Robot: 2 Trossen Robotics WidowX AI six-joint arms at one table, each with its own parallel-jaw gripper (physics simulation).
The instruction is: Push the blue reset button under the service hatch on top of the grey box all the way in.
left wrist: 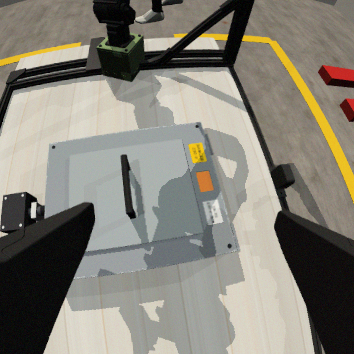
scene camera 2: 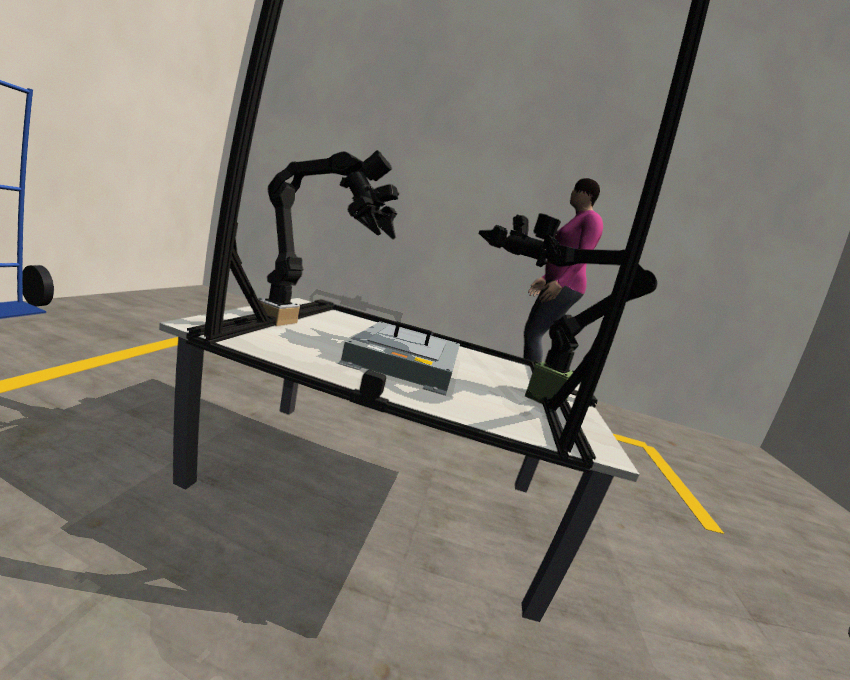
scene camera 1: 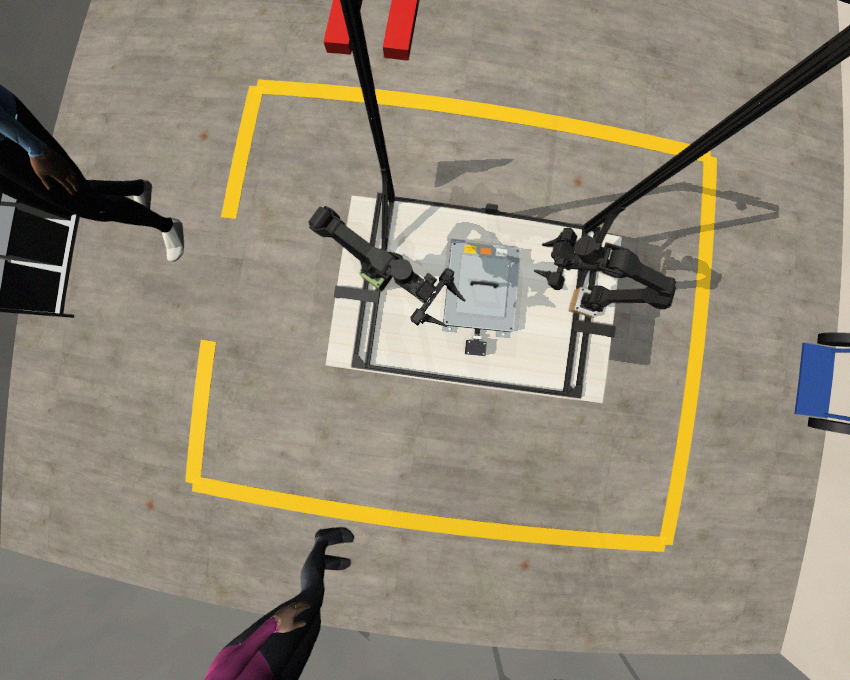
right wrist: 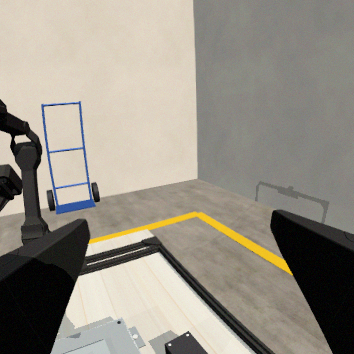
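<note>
The grey box [scene camera 1: 515, 319] [scene camera 2: 396, 368] [left wrist: 125, 135] [right wrist: 120, 335] lies on the white table. Its service hatch [scene camera 1: 471, 302] [left wrist: 95, 175] is shut flat on top, with a black handle [scene camera 1: 484, 283] [left wrist: 127, 187] standing up from it. The blue reset button does not show in any view. My left gripper [scene camera 1: 540, 259] [scene camera 2: 385, 234] [left wrist: 187, 216] is open and empty, tilted down high above the table, beside the box in scene camera 1. My right gripper [scene camera 1: 455, 312] [scene camera 2: 482, 234] [right wrist: 180, 224] is open and empty, pointing level high above the table.
A small black box [scene camera 1: 475, 347] [left wrist: 16, 211] [right wrist: 185, 345] sits at one side of the grey box. A black frame [scene camera 1: 467, 380] with tall posts surrounds the work area, with a black camera [scene camera 2: 372, 385] [left wrist: 283, 175] on one bar. A person in pink [scene camera 2: 579, 237] stands behind the table.
</note>
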